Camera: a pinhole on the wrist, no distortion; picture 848 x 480 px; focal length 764.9 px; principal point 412.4 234.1 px. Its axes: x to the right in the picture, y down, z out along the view. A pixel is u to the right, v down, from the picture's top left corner.
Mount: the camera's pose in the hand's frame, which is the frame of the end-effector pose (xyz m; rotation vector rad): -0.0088 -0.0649 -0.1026 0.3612 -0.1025 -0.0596
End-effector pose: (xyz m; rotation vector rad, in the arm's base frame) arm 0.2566 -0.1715 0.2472 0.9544 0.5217 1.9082
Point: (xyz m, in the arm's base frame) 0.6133 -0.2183 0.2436
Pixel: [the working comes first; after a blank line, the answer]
In the camera's frame: -0.0919 0.0310 0.4095

240.7 292.0
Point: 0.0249 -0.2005 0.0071
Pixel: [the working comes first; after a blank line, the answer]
In the camera's frame: -0.0706 -0.0438 -0.2201

behind the camera
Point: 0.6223 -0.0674 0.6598
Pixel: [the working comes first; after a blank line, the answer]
In the camera's frame: 0.2109 0.3241 0.5453

outside the picture
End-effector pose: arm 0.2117 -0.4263 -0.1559 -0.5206 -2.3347 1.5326
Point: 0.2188 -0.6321 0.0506
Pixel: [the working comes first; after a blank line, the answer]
In the camera's frame: -0.0481 -0.1231 0.2526

outside the picture
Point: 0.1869 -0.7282 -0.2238
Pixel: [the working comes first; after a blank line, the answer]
In the camera's frame: -0.0755 0.1454 0.3655

outside the picture
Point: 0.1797 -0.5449 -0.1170
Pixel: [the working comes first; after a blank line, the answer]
In the camera's frame: 0.0046 0.0525 0.1922

430.5 442.8
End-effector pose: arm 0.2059 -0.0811 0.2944 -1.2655 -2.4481 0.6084
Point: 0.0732 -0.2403 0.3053
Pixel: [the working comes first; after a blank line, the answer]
In the camera's frame: -0.0217 -0.0414 0.2221

337.6 91.6
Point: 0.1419 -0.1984 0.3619
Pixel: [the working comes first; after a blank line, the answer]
In the camera's frame: -0.0318 -0.0354 0.1245

217.1 16.7
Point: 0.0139 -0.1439 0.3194
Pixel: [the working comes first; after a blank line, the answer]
In the camera's frame: 0.0906 -0.0374 0.2030

754.0 93.1
